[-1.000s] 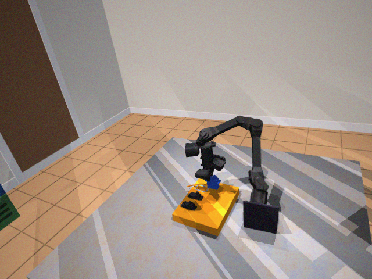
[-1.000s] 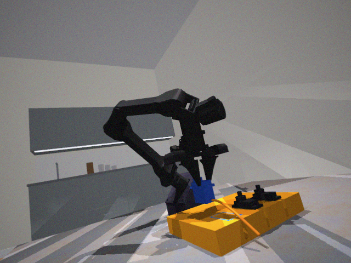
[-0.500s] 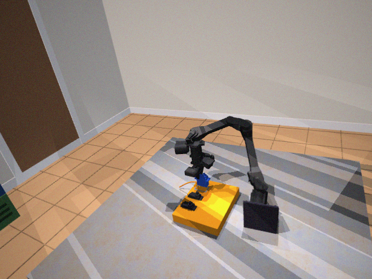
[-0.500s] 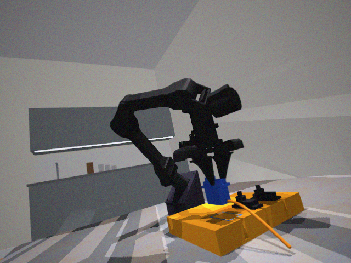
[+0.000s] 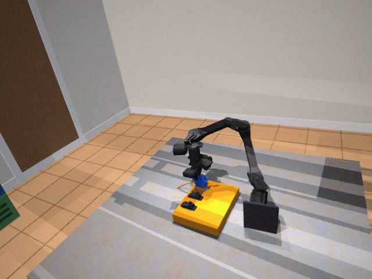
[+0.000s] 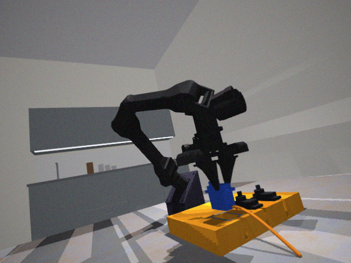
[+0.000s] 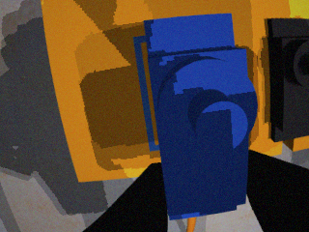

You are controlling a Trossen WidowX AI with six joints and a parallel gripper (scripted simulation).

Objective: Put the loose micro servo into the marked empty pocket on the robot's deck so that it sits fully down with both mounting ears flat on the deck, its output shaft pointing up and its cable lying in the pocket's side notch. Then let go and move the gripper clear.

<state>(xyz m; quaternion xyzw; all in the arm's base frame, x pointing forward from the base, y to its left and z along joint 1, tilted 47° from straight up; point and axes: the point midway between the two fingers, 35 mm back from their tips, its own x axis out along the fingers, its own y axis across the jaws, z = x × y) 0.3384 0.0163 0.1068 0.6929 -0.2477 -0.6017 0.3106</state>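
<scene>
Right now my gripper tip is 13 cm past the orange deck, 9 cm above it and 7 cm to the right of it.
</scene>
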